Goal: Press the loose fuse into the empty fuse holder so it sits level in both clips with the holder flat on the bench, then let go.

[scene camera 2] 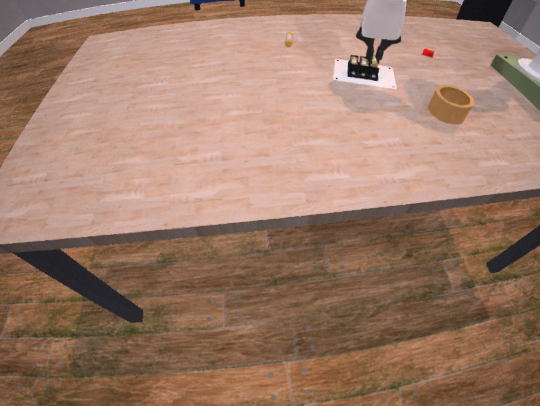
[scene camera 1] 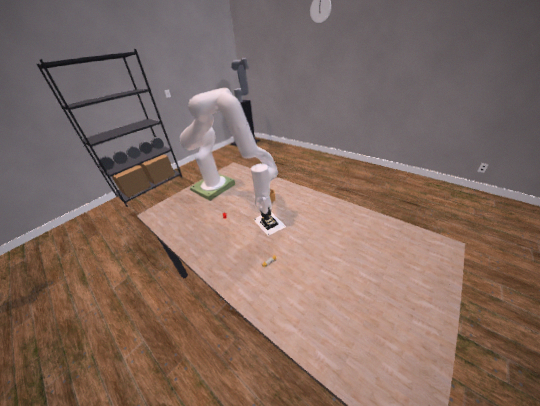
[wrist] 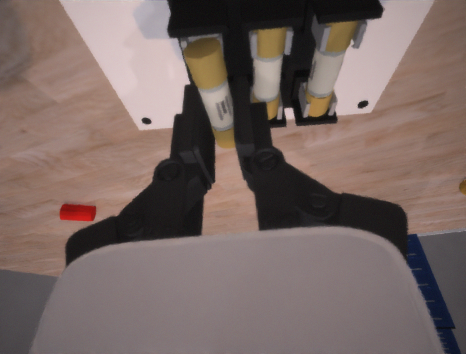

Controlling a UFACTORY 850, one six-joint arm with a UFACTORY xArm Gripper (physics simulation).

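Note:
My gripper is shut on a fuse with yellow end caps and a white middle, over the leftmost fuse holder in the wrist view. The fuse looks tilted, its far end cap raised at that holder's far clip. The fingers hide the near clip, so its contact there cannot be told. The black holders stand side by side on a white plate. A middle fuse and a right fuse lie in the clips of the other two holders.
Another yellow-ended fuse lies apart on the table. A red cylinder lies on the other side of the plate. An orange bowl stands near the plate and the green arm base.

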